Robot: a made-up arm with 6 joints.
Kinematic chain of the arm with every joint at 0, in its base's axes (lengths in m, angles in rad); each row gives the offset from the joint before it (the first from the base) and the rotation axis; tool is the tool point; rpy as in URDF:
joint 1: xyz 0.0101 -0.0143 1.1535 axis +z
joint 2: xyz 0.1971 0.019 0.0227 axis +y
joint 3: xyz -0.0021 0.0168 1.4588 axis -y
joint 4: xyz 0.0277 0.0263 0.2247 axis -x
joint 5: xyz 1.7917 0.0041 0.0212 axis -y
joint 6: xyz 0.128 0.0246 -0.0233 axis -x
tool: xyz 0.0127 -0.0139 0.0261 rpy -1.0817 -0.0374 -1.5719
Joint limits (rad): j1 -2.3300..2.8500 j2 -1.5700..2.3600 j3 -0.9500..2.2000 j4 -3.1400..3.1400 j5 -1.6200..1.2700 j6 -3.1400..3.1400
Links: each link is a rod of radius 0.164 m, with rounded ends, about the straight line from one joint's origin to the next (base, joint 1, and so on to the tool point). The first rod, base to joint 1, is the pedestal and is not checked.
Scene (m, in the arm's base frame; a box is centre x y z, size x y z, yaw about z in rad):
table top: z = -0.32
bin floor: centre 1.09 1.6 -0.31 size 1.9 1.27 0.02 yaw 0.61
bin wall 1: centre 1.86 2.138 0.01 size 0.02 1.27 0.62 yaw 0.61
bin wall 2: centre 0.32 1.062 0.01 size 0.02 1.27 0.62 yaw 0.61
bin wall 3: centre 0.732 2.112 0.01 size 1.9 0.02 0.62 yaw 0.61
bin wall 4: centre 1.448 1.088 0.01 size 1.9 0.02 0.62 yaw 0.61
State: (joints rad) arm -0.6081 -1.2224 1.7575 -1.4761 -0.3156 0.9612
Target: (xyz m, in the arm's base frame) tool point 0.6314 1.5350 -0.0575
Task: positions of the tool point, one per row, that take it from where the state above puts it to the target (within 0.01 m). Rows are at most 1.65 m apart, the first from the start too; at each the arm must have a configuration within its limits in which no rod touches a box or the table.
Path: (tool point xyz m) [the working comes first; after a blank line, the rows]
Joints at the target: 1.1276 1.0545 -0.5463 -1.3969 -0.4282 0.9472
Straight joint move there: clear.

1: -2.3671 1.0609 3.1502
2: -1.4077 0.3266 4.1498
3: 0.0178 0.0784 4.4763
4: 1.3499 0.4396 4.0739
5: 2.0919 1.1696 3.0939
6: 2.0552 1.8149 1.8441
7: 1.4273 1.9756 0.6901
8: 0.6314 1.5350 -0.0575

